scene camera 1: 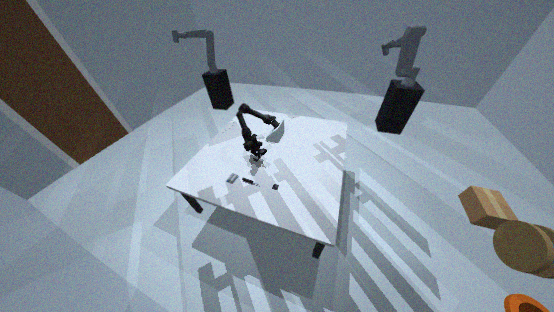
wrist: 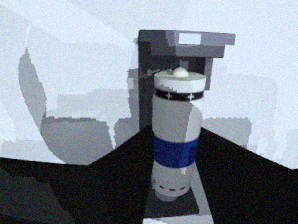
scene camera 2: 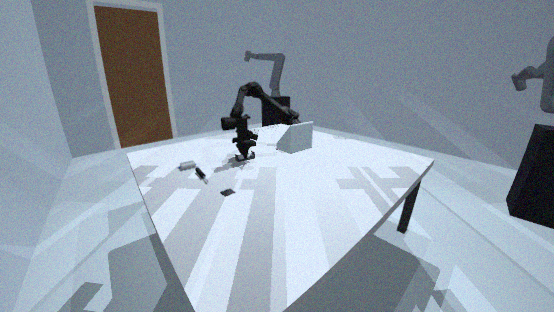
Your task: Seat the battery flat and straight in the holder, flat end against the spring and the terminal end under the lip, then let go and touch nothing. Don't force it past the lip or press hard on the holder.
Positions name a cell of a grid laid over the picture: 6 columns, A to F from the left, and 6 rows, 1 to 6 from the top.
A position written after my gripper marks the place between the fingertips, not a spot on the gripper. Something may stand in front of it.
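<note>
Visible: my gripper (wrist: D4), together with a battery (wrist: D3).
</note>
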